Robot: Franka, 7 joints.
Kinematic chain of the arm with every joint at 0, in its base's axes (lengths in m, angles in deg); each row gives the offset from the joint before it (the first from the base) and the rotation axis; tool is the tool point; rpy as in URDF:
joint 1: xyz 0 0 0.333 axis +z
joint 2: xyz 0 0 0 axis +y
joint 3: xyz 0 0 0.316 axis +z
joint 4: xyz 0.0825 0 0 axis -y
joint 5: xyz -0.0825 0 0.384 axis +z
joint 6: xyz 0 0 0 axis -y
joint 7: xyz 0.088 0 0 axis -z
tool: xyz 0 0 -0.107 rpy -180 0 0
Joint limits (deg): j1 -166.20..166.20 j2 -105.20..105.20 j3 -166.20..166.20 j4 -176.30..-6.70 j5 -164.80..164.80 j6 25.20..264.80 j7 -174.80..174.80
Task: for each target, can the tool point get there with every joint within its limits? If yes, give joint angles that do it. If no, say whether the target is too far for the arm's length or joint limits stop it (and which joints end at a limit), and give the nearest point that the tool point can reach.
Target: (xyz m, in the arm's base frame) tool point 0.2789 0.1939 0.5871
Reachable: yes | joints -45.90 80.27 107.25 -131.05 71.18 47.66 133.12
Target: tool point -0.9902 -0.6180 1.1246
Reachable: no: too far | nearest point -0.6023 -0.3759 0.8145 | short by 0.552 m
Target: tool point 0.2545 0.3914 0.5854
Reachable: yes | joints 139.25 -58.41 -56.03 -139.60 28.24 194.48 -28.02
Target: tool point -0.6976 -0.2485 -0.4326
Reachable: no: too far | nearest point -0.5692 -0.2028 -0.2529 | short by 0.226 m
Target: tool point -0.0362 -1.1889 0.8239
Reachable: no: too far | nearest point -0.0241 -0.7926 0.6603 | short by 0.429 m
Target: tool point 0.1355 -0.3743 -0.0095
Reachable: yes | joints 48.21 -65.39 -141.13 -132.13 91.21 128.87 73.12
